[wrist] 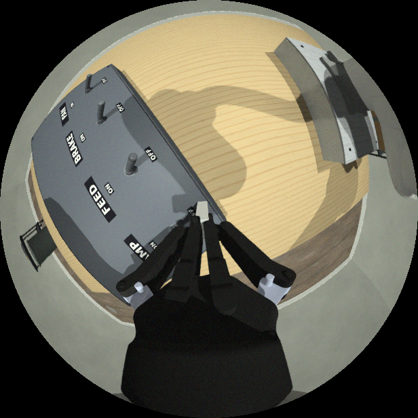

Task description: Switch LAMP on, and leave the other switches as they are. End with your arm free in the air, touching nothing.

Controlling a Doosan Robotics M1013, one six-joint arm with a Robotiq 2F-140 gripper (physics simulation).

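The dark grey switch panel [65, 167] fills the left of the wrist view. Its LAMP label [137, 247] shows partly beside my fingers; the LAMP lever is hidden behind them, so its position cannot be told. The FEED lever [131, 164], the BRAKE lever [101, 112] and the FAN lever [88, 83] stand up from the panel farther off. My gripper [202, 208] is shut and empty. Its tips show over the panel's right edge, beside the LAMP's partly covered OFF label [192, 212]. Whether they touch the panel or the lever cannot be told.
A pale wooden table top [235, 65] bears the panel. A grey and white slanted block [309, 102] stands at the upper right, with a rounded grey form [400, 135] beyond it. A dark framed object [40, 245] shows past the table's left edge.
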